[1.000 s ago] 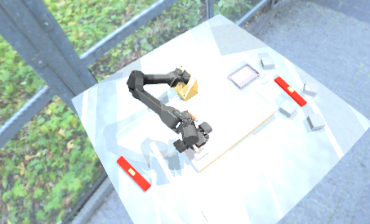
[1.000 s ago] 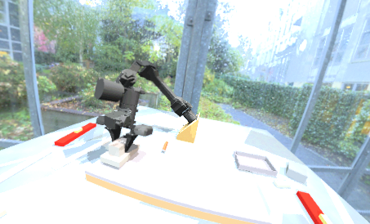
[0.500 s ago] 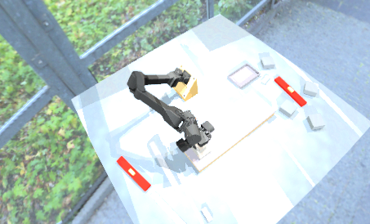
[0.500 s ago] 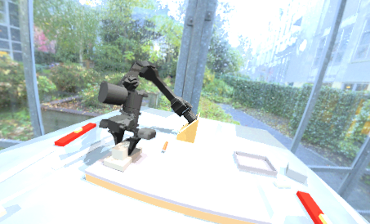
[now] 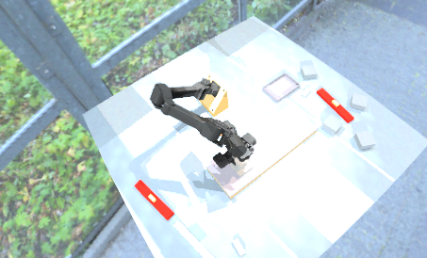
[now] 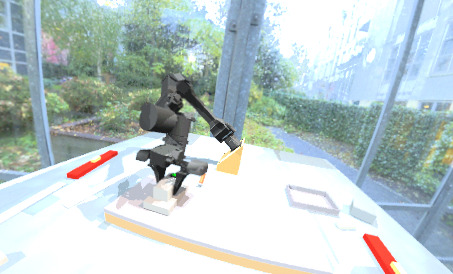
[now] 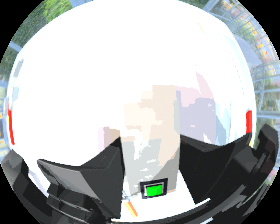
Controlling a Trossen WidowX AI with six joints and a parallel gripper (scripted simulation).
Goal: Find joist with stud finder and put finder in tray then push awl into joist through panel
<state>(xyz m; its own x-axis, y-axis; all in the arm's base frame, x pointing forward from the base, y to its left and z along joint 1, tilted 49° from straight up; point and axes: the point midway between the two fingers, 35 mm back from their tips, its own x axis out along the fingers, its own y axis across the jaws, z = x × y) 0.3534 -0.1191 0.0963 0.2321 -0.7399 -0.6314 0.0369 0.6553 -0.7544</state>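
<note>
The light is 40 mm behind my gripper tip and 30 mm above it. Also, from my gripper tip: tray: 200 mm behind, 470 mm to the left, 50 mm below; then awl: 160 mm behind, 50 mm to the left, 60 mm below; then stud finder: 20 mm behind, 20 mm above.
</note>
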